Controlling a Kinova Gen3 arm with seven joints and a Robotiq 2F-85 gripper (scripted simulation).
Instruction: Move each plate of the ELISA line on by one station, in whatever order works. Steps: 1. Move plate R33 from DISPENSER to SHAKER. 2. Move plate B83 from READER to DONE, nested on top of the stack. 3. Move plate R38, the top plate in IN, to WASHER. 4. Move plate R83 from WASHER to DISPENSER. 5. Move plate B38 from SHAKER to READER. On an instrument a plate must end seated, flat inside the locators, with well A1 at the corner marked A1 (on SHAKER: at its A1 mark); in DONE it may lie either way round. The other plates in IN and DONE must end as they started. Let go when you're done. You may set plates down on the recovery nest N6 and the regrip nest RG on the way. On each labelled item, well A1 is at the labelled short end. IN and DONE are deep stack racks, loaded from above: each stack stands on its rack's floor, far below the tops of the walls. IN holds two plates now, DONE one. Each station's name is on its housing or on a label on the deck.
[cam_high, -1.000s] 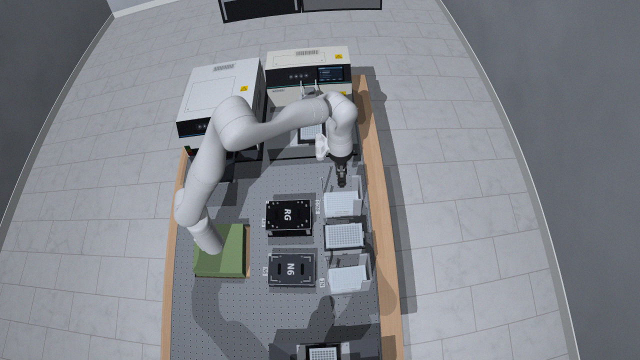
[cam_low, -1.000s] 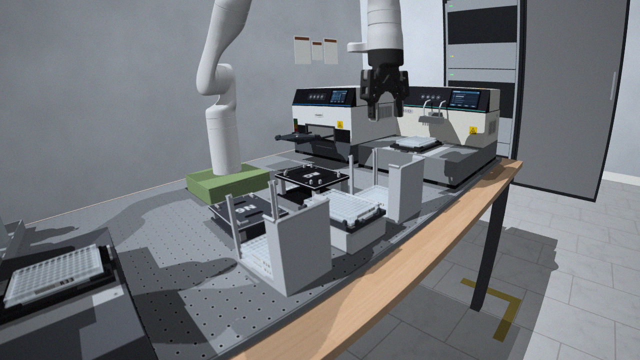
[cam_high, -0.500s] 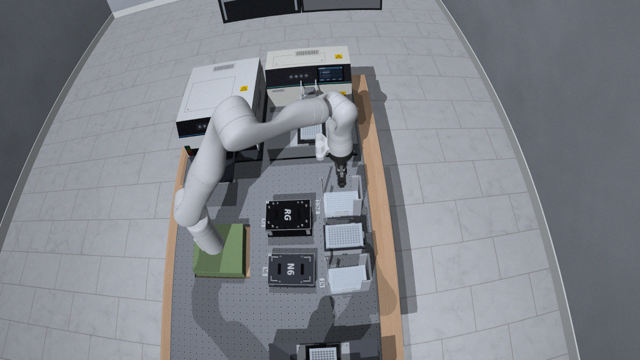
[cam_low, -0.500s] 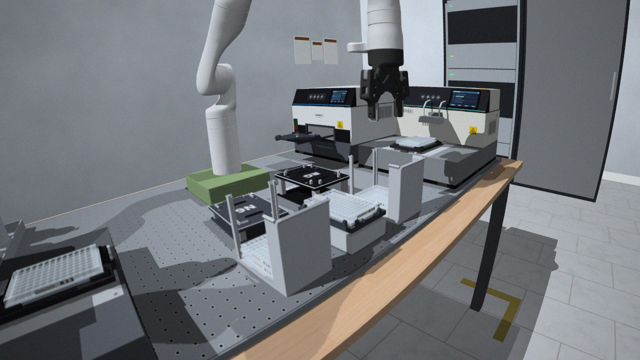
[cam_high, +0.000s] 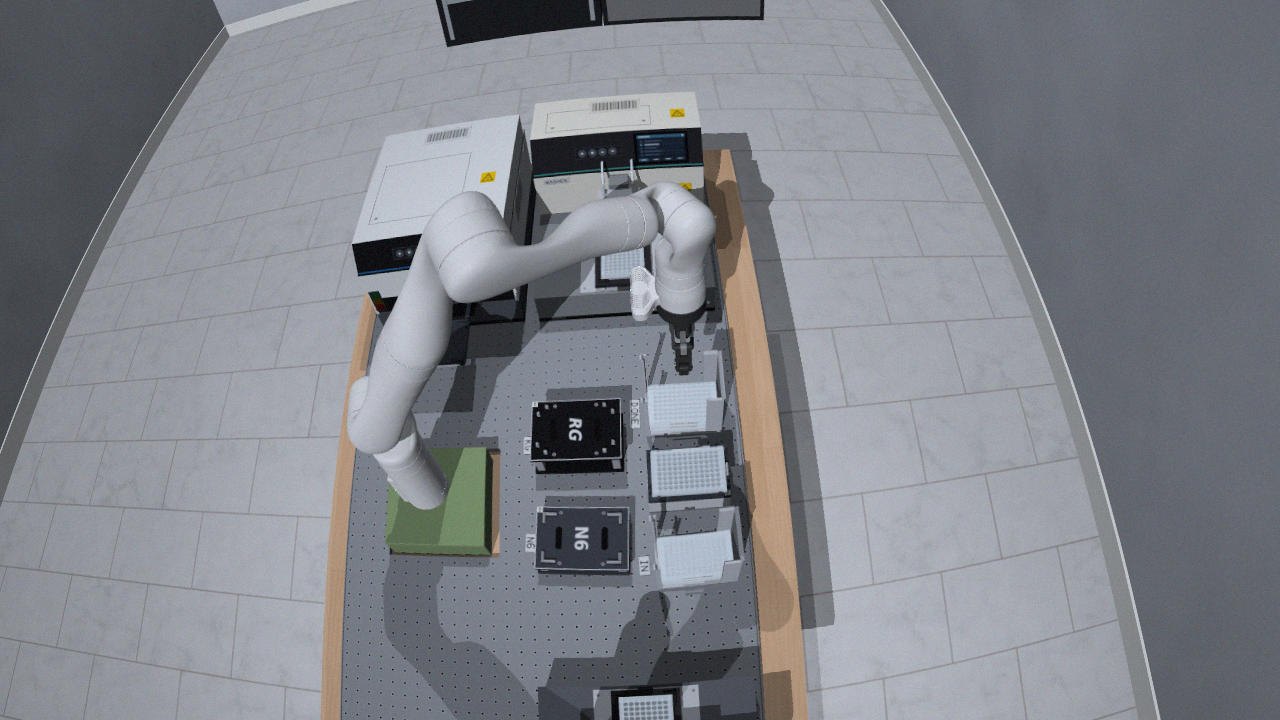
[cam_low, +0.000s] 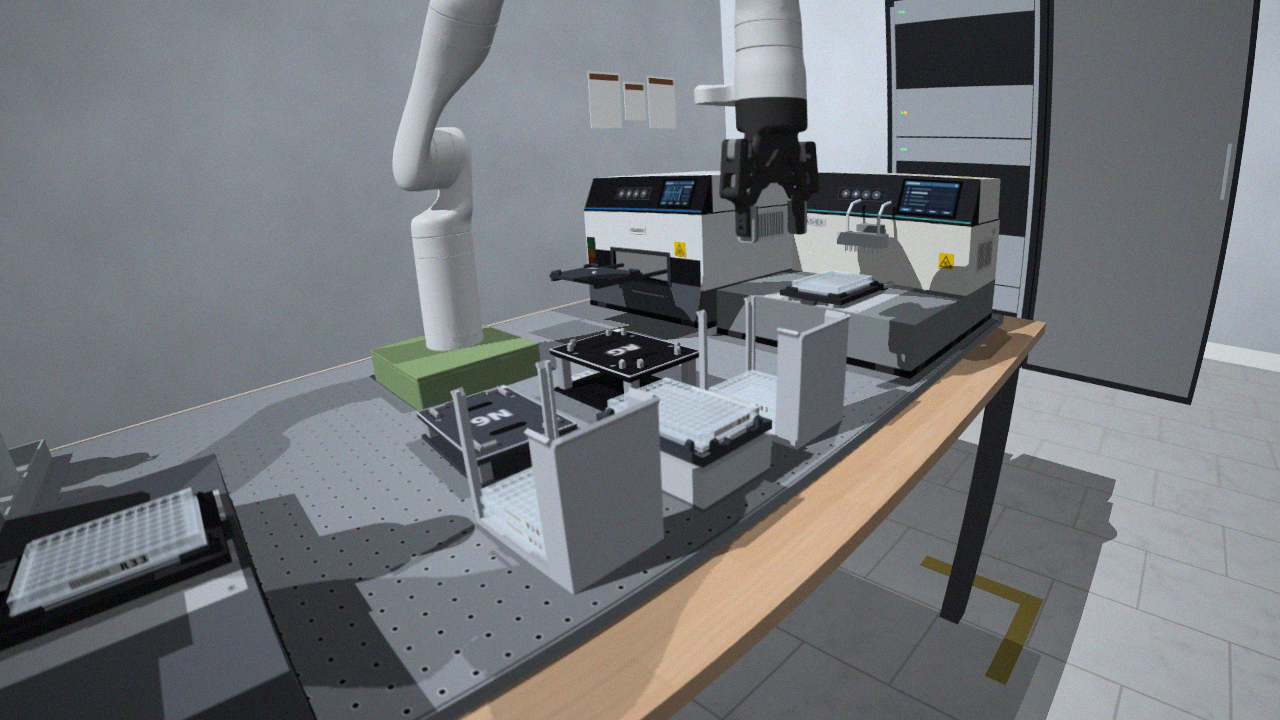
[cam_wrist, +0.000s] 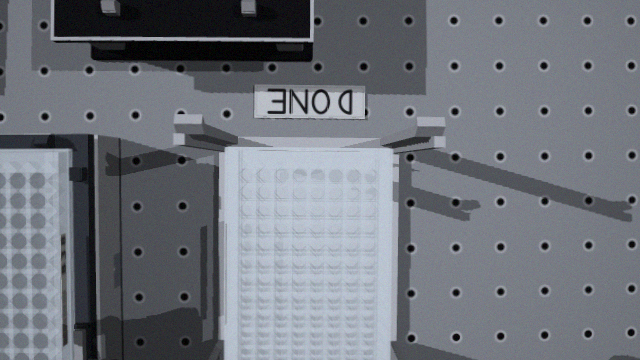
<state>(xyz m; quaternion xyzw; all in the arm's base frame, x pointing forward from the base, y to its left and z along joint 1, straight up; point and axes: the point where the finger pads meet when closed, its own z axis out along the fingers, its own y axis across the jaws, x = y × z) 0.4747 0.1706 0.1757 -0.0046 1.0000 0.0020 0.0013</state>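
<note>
Now: the plate B38 150 mm to the right of my hand and 160 mm below it. The rest, counted from my hand: RG nest: 190 mm behind, 60 mm to the right, 160 mm below; then plate R83: 110 mm behind, 310 mm to the left, 120 mm below; then plate B83: 190 mm below.
</note>
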